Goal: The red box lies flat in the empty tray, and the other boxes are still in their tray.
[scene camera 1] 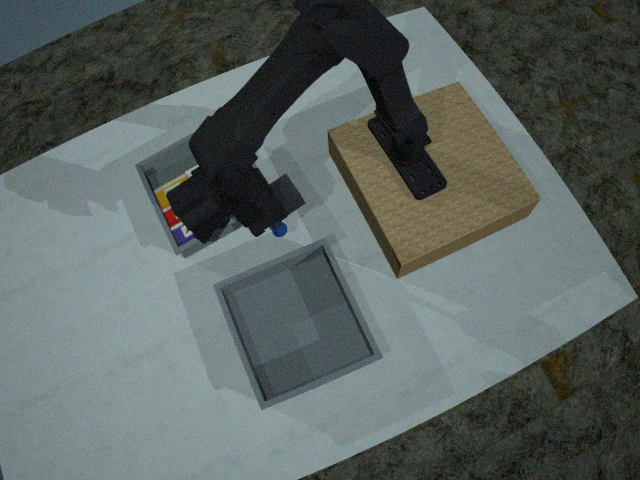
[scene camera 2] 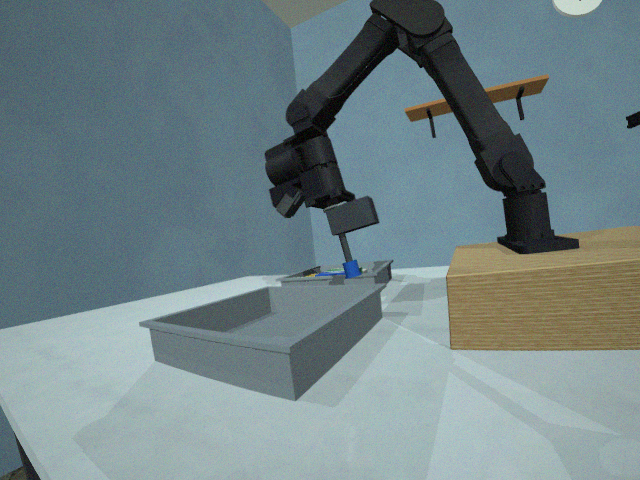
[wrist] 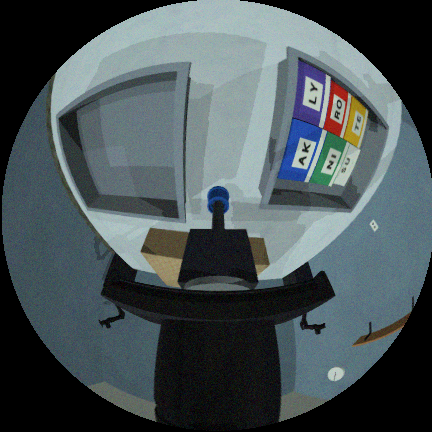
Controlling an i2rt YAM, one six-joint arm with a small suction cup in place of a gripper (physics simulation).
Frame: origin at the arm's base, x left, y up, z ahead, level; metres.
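Seen in the pictures: end effector, tool point: (scene camera 1: 279,229) (scene camera 2: 353,276) (wrist: 217,195); arm's base, origin of the base link: (scene camera 1: 405,154) (scene camera 2: 529,244).
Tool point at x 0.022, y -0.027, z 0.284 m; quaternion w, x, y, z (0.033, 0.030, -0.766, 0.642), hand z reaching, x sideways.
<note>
Offsets run from my tool point to a thing's top centre. Level surfaces: height alone.
The red box @(dz +0.158, dx -0.145, dy -0.020 m) (scene camera 1: 172,217) (wrist: 338,108) lies flat in the far tray @(dz +0.099, dx -0.182, dy -0.006 m) (scene camera 1: 156,210) (wrist: 274,150), between the purple box @(dz +0.154, dx -0.092, dy -0.012 m) (scene camera 1: 182,234) (wrist: 304,107) and the yellow box @(dz +0.162, dx -0.198, dy -0.020 m) (scene camera 1: 164,198) (wrist: 356,120). Beside them in that tray, the wrist view shows the blue box @(dz +0.076, dx -0.098, dy -0.003 m) (wrist: 296,167), the green box @(dz +0.080, dx -0.151, dy -0.004 m) (wrist: 328,169) and the white box @(dz +0.084, dx -0.204, dy -0.016 m) (wrist: 348,162). The other tray @(dz +0.050, dx +0.169, dy -0.006 m) (scene camera 1: 237,346) (scene camera 2: 222,366) (wrist: 184,150) is empty. My suction cup (scene camera 1: 279,228) (scene camera 2: 352,269) (wrist: 218,199) is open, with no box on it. It hangs above the table, between the two trays and towards the wooden base.
The wooden base block (scene camera 1: 465,206) (scene camera 2: 542,310) (wrist: 167,265) carries the arm and stands beside the trays. The white table @(dy -0.056 m) (scene camera 1: 93,361) (scene camera 2: 387,413) bears both trays. A wall shelf (scene camera 2: 504,94) is behind the arm. The forearm and wrist hide part of the far tray in scene camera 1.
</note>
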